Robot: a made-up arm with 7 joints.
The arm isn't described. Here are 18 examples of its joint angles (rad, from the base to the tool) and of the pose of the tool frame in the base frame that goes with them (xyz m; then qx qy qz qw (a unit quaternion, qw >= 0)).
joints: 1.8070 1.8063 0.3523 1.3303 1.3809 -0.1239 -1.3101
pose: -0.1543 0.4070 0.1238 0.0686 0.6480 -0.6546 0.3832
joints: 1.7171 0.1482 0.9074 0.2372 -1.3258 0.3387 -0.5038
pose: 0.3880 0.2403 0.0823 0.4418 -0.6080 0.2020 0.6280
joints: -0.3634 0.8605 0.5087 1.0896 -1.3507 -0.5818 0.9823
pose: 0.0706 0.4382 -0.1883 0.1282 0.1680 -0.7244 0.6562
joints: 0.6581 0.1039 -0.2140 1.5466 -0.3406 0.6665 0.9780
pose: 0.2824 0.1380 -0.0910 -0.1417 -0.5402 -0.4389 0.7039
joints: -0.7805 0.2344 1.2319 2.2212 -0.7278 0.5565 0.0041
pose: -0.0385 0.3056 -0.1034 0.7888 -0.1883 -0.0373 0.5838
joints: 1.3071 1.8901 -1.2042 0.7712 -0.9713 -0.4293 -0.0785
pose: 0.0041 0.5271 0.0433 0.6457 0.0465 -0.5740 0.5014
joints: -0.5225 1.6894 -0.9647 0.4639 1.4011 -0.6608 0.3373
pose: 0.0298 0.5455 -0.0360 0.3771 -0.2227 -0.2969 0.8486
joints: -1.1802 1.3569 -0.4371 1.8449 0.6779 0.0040 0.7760
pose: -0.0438 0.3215 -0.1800 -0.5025 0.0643 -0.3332 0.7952
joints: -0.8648 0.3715 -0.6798 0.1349 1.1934 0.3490 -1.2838
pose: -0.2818 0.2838 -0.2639 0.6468 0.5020 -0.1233 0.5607
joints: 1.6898 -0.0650 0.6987 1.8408 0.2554 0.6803 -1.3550
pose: 0.1824 0.2428 0.1494 -0.1071 -0.5648 0.7880 0.2205
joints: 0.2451 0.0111 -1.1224 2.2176 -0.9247 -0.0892 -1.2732
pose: 0.0906 0.0271 -0.1175 0.0027 -0.9683 0.2293 0.0991
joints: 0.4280 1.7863 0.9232 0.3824 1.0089 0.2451 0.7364
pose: -0.0208 0.5264 0.1388 0.1649 -0.8984 0.1682 0.3707
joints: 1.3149 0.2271 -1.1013 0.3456 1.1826 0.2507 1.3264
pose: 0.3947 0.1885 -0.0761 -0.5467 -0.4442 -0.3578 0.6130
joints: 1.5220 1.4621 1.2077 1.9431 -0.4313 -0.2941 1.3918
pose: -0.1266 0.3399 0.0631 0.8863 -0.4376 0.0018 0.1515
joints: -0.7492 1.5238 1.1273 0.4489 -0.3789 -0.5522 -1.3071
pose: 0.0566 0.5446 0.0139 0.8908 -0.4449 -0.0752 0.0541
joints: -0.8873 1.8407 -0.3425 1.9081 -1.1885 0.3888 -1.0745
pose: 0.0932 0.3383 -0.1209 -0.3026 0.5794 0.7499 0.1021
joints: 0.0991 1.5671 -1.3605 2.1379 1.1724 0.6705 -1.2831
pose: 0.0441 0.2944 -0.1385 0.4362 -0.0864 -0.3062 0.8417
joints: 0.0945 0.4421 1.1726 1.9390 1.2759 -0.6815 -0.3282
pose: 0.0709 0.3580 -0.0899 -0.0701 0.8608 -0.4709 0.1798
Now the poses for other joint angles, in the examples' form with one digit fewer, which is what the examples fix.
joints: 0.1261 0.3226 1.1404 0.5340 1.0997 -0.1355 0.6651
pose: 0.079 0.347 -0.334 -0.045 -0.692 0.623 0.364
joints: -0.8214 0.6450 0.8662 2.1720 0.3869 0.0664 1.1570
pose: 0.027 0.320 -0.100 -0.112 -0.506 -0.486 0.704
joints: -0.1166 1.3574 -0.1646 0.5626 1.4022 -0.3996 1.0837
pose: 0.079 0.521 -0.106 0.011 -0.625 -0.127 0.770
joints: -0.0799 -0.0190 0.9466 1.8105 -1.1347 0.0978 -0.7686
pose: 0.081 0.281 -0.207 0.869 -0.335 0.083 0.354
